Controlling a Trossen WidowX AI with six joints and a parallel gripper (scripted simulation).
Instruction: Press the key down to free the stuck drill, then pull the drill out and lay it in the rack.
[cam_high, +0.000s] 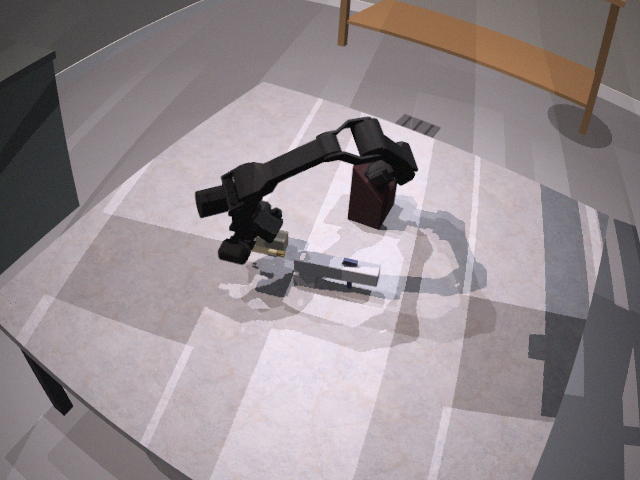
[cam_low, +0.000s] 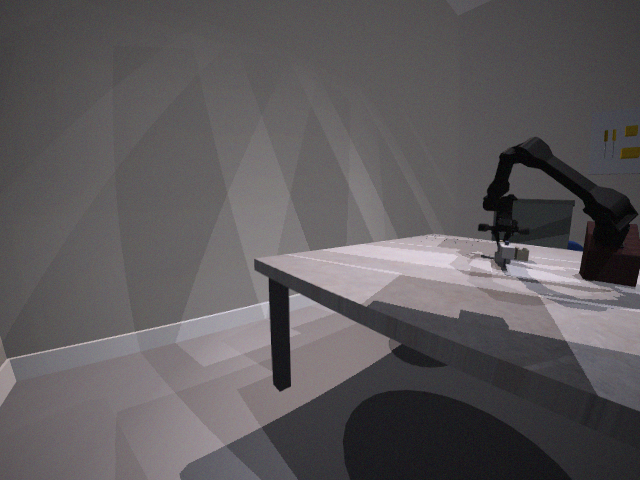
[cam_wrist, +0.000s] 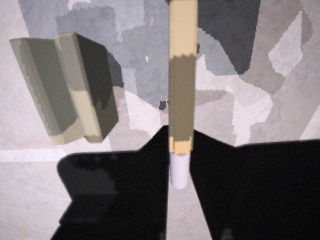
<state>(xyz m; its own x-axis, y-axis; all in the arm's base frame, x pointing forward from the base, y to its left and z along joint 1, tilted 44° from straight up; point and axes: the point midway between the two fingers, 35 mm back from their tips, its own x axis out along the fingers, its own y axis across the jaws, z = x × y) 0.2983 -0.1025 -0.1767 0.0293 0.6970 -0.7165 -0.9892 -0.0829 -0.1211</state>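
My gripper tip is now 4 cm to the right of the drill, 3 cm below it and 1 cm past it. Round my gripper tip: grey housing 20 cm to the left, 3 cm behind, 2 cm above; then key 23 cm to the left, 3 cm behind, 3 cm above; then rack 8 cm behind, 3 cm to the left.
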